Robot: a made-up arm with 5 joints.
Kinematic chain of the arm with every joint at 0, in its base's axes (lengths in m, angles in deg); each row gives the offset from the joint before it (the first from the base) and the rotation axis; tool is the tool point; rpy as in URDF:
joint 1: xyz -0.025 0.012 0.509 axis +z
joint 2: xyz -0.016 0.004 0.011 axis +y
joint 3: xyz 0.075 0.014 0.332 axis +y
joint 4: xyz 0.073 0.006 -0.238 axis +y
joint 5: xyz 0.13 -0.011 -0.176 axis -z
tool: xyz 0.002 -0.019 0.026 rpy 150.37 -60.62 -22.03
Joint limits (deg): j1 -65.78..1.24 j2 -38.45..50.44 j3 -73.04..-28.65 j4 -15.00..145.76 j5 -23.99..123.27
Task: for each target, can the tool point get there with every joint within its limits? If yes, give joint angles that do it. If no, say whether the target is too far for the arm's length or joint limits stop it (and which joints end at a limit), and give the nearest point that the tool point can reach.
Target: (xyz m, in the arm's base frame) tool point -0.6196 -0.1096 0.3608
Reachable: no: joint limits stop it (at a limit: joint 1, joint 2, joint 3) | nearest point -0.0021 -0.0527 0.3934 | short by 0.621 m
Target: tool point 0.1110 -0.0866 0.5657
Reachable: yes | joints -40.85 0.60 -41.52 112.07 100.06
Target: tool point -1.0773 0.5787 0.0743
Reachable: no: too far | nearest point 0.0006 -0.0536 0.3687 | short by 1.284 m
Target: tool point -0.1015 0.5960 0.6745
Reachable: no: joint limits stop it (at a limit: joint 2, joint 3, joint 4, joint 5) | nearest point -0.0310 0.0579 0.6610 | short by 0.543 m
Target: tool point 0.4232 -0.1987 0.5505
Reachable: yes | joints -27.22 17.63 -44.05 -0.74 110.26
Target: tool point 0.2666 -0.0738 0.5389
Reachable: yes | joints -15.29 -3.53 -39.94 71.02 -3.87
